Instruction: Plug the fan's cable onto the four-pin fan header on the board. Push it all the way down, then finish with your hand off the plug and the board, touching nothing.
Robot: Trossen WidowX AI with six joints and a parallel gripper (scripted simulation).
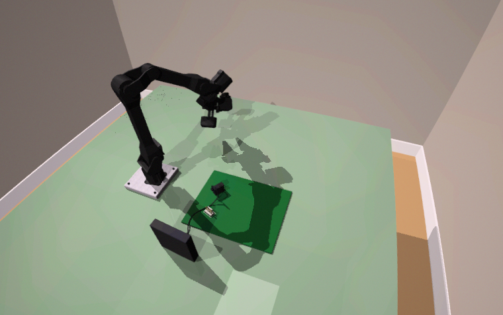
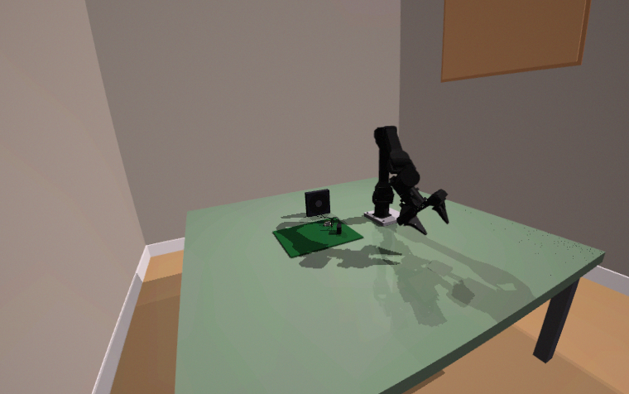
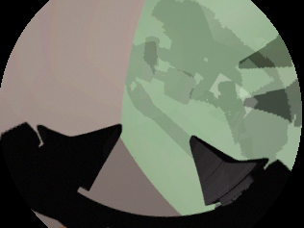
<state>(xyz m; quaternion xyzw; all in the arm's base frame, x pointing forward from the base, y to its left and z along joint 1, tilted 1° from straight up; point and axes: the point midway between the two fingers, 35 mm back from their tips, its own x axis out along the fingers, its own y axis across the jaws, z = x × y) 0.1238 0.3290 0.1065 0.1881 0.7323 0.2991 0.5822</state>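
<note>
Right now my gripper tip is 130 mm short of the dark plug, 350 mm to the left of it and 80 mm above it. From my gripper tip the other things lie so: black fan 80 mm ahead, 580 mm to the right, 40 mm below; green board 220 mm ahead, 400 mm to the right, 120 mm below.
</note>
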